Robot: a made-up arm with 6 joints.
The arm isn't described. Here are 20 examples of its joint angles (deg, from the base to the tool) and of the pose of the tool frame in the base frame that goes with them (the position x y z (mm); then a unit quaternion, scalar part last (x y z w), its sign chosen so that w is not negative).
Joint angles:
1: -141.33 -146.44 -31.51 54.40 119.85 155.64
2: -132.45 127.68 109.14 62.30 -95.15 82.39
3: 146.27 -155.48 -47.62 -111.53 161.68 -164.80
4: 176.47 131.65 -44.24 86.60 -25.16 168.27
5: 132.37 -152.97 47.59 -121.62 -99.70 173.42
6: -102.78 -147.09 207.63 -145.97 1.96 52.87
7: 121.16 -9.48 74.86 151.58 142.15 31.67
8: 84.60 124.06 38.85 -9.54 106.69 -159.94
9: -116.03 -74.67 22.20 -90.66 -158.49 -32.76
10: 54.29 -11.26 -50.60 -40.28 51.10 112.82
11: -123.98 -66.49 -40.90 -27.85 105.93 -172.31
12: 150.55 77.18 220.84 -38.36 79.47 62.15
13: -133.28 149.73 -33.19 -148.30 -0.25 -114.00
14: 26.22 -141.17 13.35 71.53 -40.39 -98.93
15: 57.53 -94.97 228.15 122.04 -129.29 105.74
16: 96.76 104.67 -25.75 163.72 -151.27 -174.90
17: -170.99 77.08 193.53 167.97 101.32 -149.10
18: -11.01 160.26 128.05 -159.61 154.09 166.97
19: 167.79 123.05 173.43 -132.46 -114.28 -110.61
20: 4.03 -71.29 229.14 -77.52 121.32 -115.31
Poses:
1: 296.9 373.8 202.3 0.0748 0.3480 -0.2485 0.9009
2: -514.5 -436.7 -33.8 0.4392 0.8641 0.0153 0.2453
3: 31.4 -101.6 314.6 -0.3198 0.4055 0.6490 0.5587
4: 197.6 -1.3 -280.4 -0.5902 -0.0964 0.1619 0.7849
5: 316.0 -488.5 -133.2 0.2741 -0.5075 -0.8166 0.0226
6: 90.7 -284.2 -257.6 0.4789 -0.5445 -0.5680 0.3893
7: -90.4 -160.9 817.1 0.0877 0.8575 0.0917 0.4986
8: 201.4 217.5 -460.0 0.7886 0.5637 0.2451 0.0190
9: 62.2 122.5 628.4 0.2969 0.4764 -0.3631 0.7437
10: 227.1 77.2 32.3 -0.6415 -0.1599 0.1363 0.7378
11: -223.3 -42.4 331.8 0.0034 -0.4625 0.5482 0.6968
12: 69.8 125.0 518.1 0.9209 0.1897 -0.2259 0.2548
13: 300.8 92.8 -6.7 0.6113 0.2438 0.3120 0.6852
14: -537.6 -329.3 -76.3 0.5748 -0.7728 0.1892 0.1911
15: -0.6 179.5 -35.6 0.7431 -0.4976 0.2133 0.3934
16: -178.3 15.4 -306.6 0.0292 -0.2306 0.6588 0.7155
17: -21.8 -184.3 537.4 -0.1753 0.2824 -0.9335 0.1344
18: 440.1 88.7 -423.0 -0.0009 -0.9632 0.2598 0.0692
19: -617.0 7.4 201.9 0.8249 -0.4410 -0.1300 0.3289
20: -201.7 -53.8 -246.2 0.5886 -0.7227 0.0159 0.3618
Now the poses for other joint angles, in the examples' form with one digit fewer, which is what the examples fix.
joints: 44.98 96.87 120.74 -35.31 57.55 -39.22
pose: 602 391 156 0.712 -0.371 0.339 0.491
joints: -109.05 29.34 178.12 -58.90 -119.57 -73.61
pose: -43 164 710 0.163 -0.167 -0.476 0.848
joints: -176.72 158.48 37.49 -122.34 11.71 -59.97
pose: 251 -83 -423 0.048 0.445 0.092 0.889
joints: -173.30 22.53 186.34 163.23 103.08 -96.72
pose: 329 -137 440 0.481 -0.615 0.585 0.219
